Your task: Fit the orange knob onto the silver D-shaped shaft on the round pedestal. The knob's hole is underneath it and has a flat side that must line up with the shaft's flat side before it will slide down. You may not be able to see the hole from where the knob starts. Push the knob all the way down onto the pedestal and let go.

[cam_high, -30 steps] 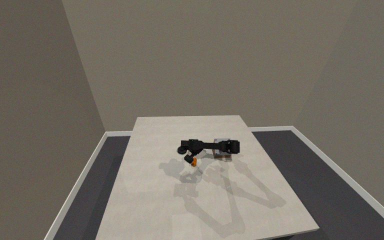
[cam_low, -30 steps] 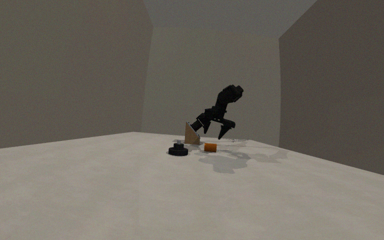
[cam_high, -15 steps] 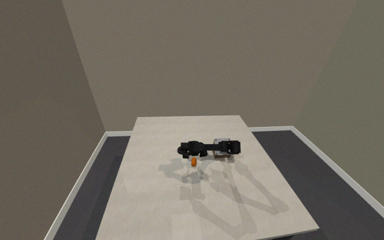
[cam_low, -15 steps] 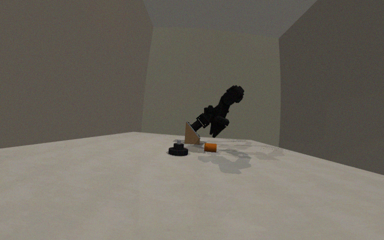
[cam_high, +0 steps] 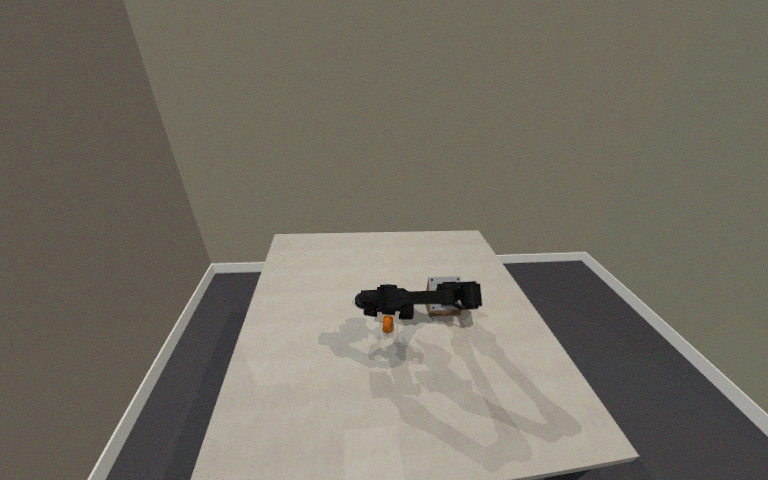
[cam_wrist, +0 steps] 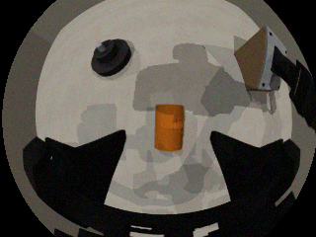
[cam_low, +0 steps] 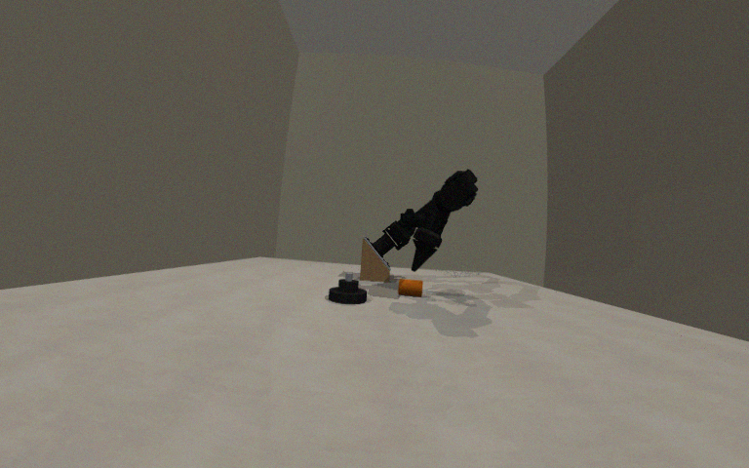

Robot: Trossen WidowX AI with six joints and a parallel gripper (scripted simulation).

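My gripper tip is now 50 mm above the orange knob and 10 mm to the right of it. From my gripper tip the other things lie so: black round pedestal (150 mm to the right, 100 mm ahead, 40 mm below).
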